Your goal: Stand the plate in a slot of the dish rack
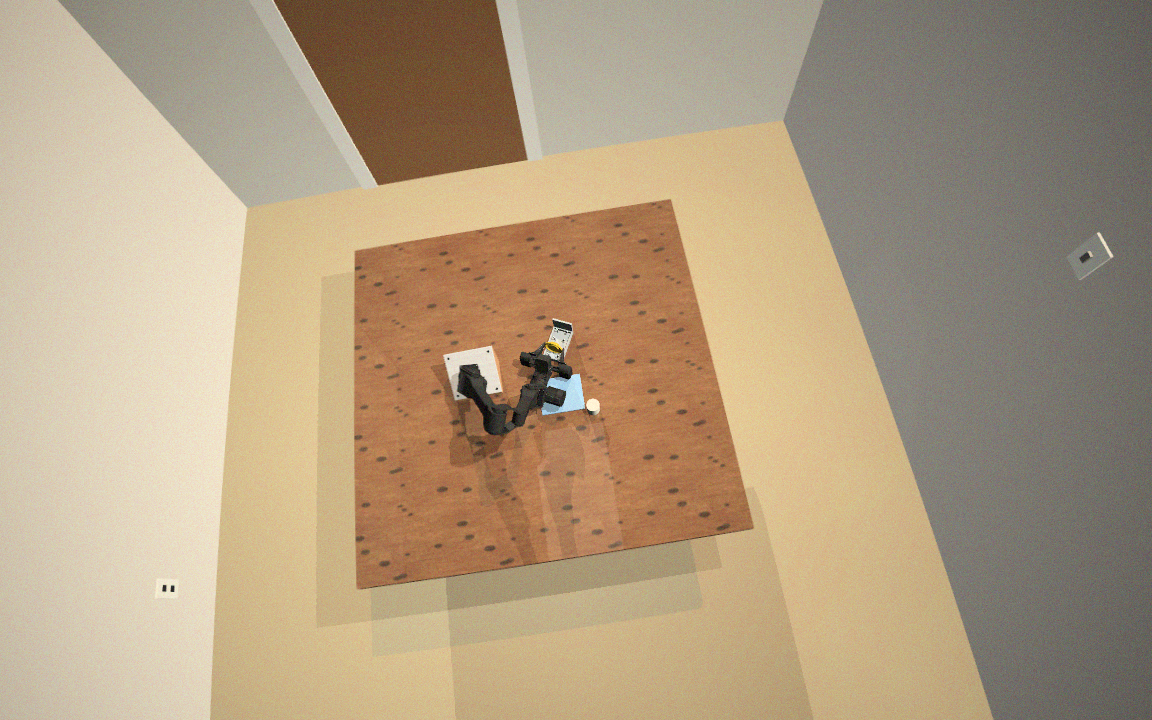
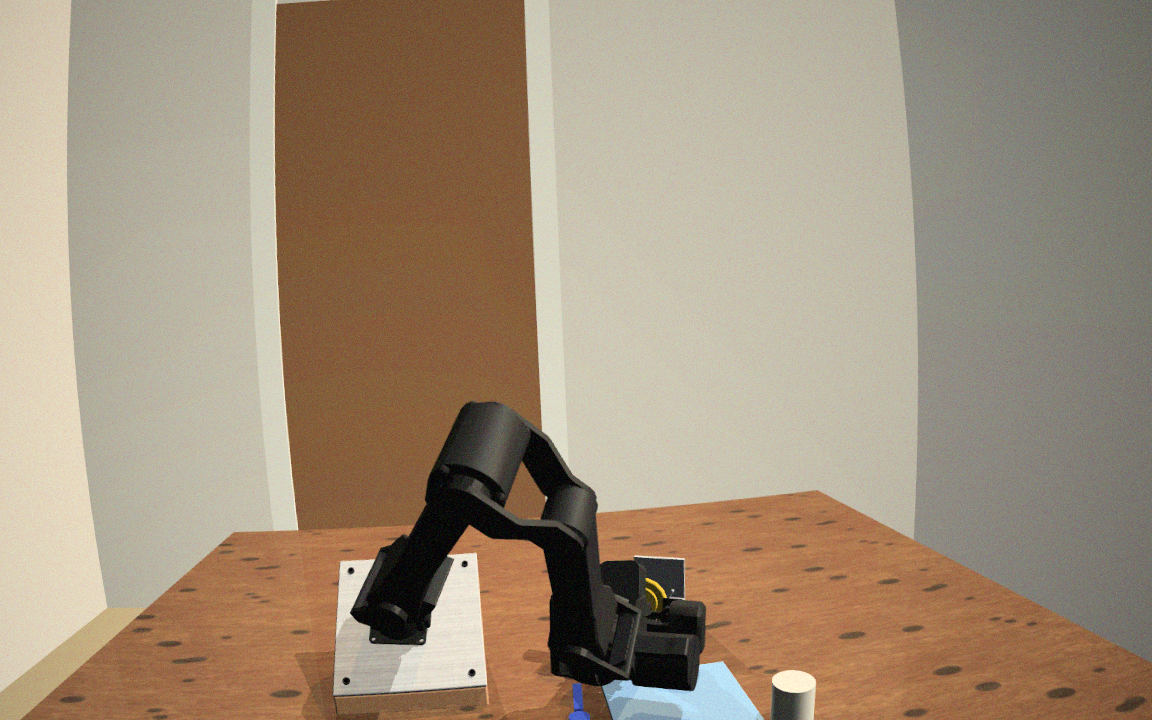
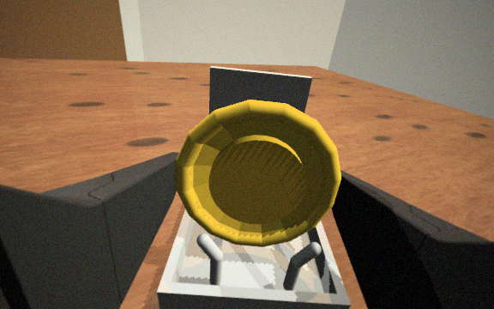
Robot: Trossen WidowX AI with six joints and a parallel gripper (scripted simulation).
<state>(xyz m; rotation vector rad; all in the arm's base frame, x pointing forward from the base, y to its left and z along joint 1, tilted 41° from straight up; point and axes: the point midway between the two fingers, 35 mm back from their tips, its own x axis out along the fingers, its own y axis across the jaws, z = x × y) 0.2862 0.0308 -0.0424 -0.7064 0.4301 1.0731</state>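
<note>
Right now the dish rack is 3 cm below my gripper tip, 2 cm to the left of it and 1 cm ahead of it. Round my gripper tip: yellow plate 1 cm to the right; then light blue mat 17 cm to the right, 5 cm below; then blue spoon 17 cm to the right, 10 cm behind, 5 cm below.
</note>
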